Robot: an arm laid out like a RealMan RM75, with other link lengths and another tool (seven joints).
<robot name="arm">
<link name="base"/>
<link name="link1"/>
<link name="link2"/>
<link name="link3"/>
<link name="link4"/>
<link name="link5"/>
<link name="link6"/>
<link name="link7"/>
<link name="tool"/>
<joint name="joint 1" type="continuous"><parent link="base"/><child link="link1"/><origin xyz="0 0 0.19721" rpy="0 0 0"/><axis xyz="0 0 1"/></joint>
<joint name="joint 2" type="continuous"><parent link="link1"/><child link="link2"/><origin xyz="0 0 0" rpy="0 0 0"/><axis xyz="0 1 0"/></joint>
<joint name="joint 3" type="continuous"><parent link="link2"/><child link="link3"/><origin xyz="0 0 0.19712" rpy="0 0 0"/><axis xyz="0 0 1"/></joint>
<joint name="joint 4" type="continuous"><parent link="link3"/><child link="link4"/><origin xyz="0 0 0" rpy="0 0 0"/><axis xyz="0 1 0"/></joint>
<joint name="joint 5" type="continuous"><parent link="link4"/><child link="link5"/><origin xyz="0 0 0.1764" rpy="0 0 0"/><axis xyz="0 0 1"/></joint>
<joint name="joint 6" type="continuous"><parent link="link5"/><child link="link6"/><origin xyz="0 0 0" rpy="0 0 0"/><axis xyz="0 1 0"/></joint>
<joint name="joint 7" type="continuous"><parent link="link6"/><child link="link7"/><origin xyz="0 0 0.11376" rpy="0 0 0"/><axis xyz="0 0 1"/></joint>
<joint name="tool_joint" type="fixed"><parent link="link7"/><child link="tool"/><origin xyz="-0.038 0.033 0.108" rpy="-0.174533 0 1.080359"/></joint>
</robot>
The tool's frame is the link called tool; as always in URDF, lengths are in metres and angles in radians. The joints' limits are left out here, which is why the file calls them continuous.
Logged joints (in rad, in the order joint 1, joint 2, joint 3, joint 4, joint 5, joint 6, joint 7), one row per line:
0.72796 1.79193 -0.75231 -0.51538 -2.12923 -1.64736 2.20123
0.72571 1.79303 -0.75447 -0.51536 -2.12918 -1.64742 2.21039
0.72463 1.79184 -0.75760 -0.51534 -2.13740 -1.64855 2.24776
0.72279 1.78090 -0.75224 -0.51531 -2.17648 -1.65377 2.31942
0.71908 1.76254 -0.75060 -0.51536 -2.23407 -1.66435 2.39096
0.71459 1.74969 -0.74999 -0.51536 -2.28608 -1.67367 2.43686
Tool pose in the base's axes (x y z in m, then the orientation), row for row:
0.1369 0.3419 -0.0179 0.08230 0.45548 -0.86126 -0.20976
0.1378 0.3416 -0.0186 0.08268 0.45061 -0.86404 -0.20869
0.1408 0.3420 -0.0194 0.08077 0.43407 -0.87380 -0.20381
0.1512 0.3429 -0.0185 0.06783 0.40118 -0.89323 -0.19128
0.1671 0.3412 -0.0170 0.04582 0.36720 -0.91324 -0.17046
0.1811 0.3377 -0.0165 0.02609 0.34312 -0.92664 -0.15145
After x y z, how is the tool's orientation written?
As a quaternion, w x y z.
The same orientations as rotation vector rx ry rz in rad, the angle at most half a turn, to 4 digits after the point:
1.3605 -2.5725 -0.6265
1.3456 -2.5803 -0.6232
1.2977 -2.6123 -0.6093
1.2087 -2.6911 -0.5763
1.1211 -2.7882 -0.5204
1.0604 -2.8637 -0.4680

